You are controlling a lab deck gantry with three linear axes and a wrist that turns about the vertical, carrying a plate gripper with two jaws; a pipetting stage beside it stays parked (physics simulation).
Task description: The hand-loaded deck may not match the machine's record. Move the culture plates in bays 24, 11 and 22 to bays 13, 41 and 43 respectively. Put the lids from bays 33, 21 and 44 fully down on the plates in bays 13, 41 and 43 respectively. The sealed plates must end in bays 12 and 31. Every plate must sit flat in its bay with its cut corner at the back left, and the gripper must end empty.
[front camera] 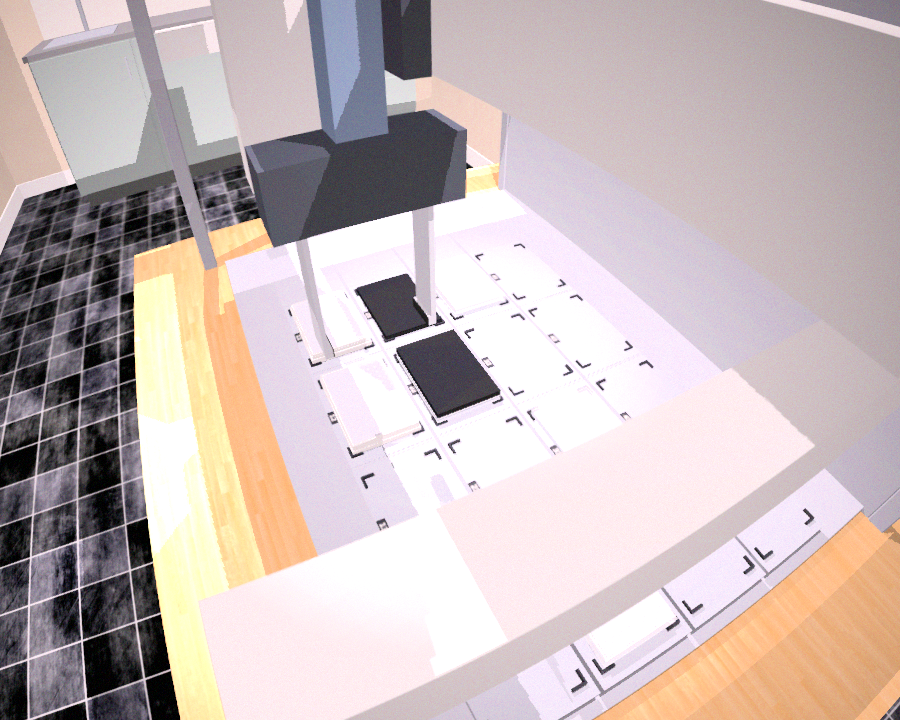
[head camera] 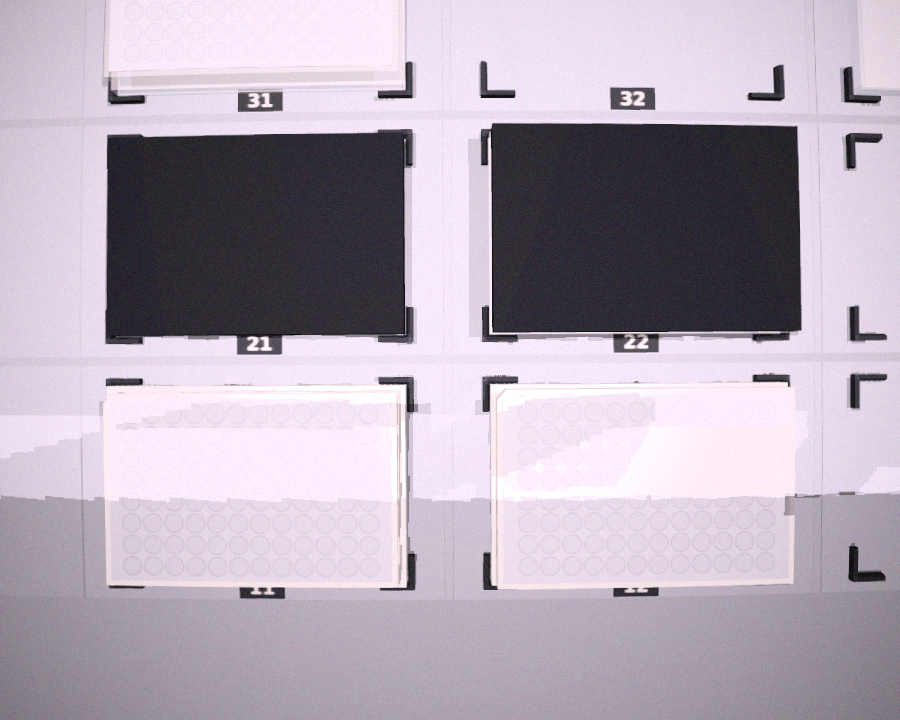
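Seen in the pictures: gripper, fingertip midpoint: [front camera: 375,329]; robot's base at its link origin: [front camera: 290,311] [head camera: 119,578].
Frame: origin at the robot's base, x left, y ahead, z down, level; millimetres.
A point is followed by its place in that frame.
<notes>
My gripper [front camera: 377,341] @[x 51, y 276, z -157 mm] is open above bays 11 and 21 in the front view, with nothing visible between its jaws. In the head view a pale plate [head camera: 255,480] @[x 47, y 67, z -14 mm] [front camera: 341,322] @[x 59, y 78, z -14 mm] is in bay 11, and another pale plate [head camera: 638,540] @[x 22, y 224, z -14 mm] [front camera: 375,412] @[x 44, y 255, z -14 mm] is in bay 12. A flat black piece [head camera: 255,232] @[x 151, y 65, z -8 mm] [front camera: 390,304] @[x 139, y 64, z -8 mm] lies in bay 21. A black-topped plate [head camera: 645,225] @[x 151, y 227, z -17 mm] [front camera: 448,371] @[x 150, y 234, z -17 mm] with a pale base is in bay 22. Part of a pale plate [head camera: 255,37] @[x 231, y 67, z -14 mm] [front camera: 472,285] @[x 265, y 85, z -14 mm] shows in bay 31. A pale piece's edge [head camera: 879,37] @[x 237, y 336, z -8 mm] shows at upper right.
A pale piece [front camera: 630,626] @[x 147, y 602, z -29 mm] lies in a front bay whose number is unreadable. A broad pale beam [front camera: 615,488] @[x -2, y 619, z -400 mm] crosses the front view and hides several bays. A grey panel [front camera: 675,187] stands at the right. Black corner brackets [head camera: 866,570] @[x 1, y 333, z 0 mm] mark the bays.
</notes>
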